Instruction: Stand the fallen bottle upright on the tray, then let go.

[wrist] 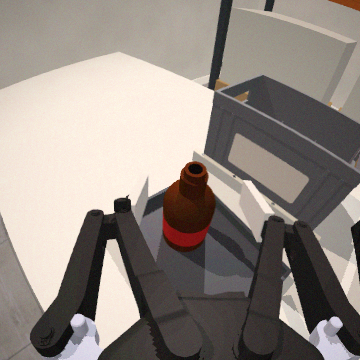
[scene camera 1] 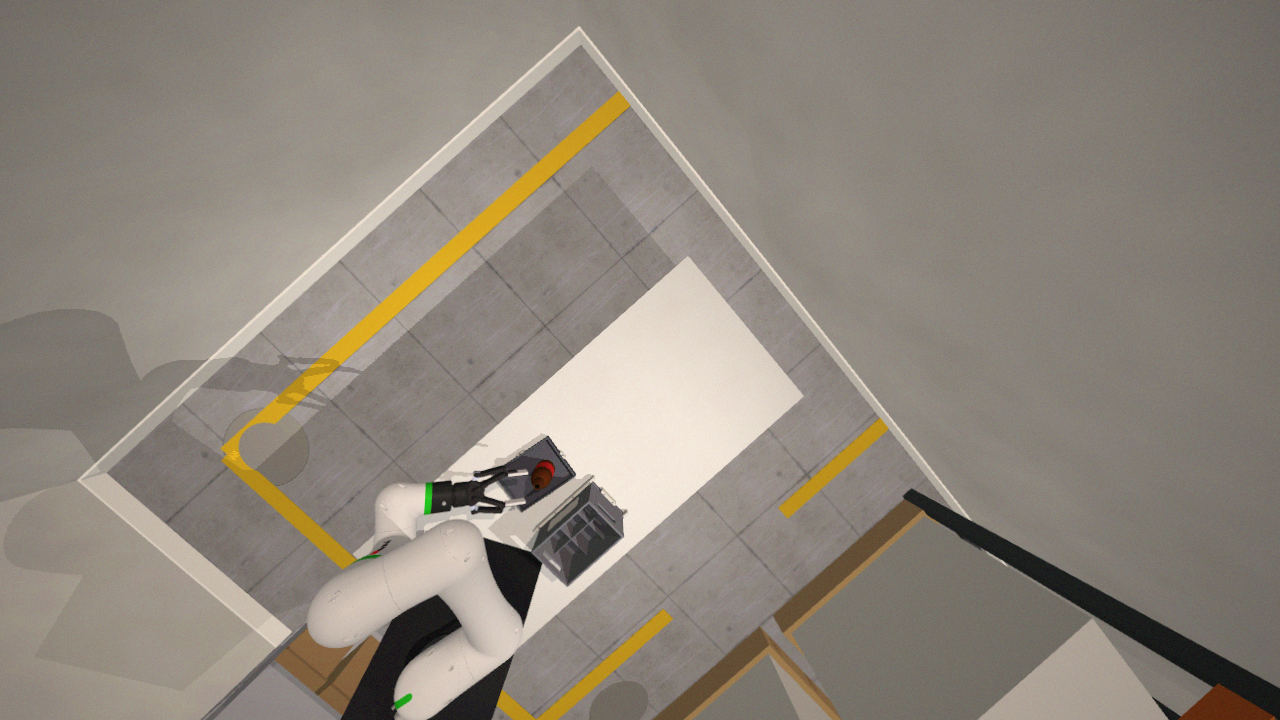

Labels:
my gripper: wrist; scene camera 1
same spot on my gripper: (scene camera 1: 501,470) = (wrist: 93,220)

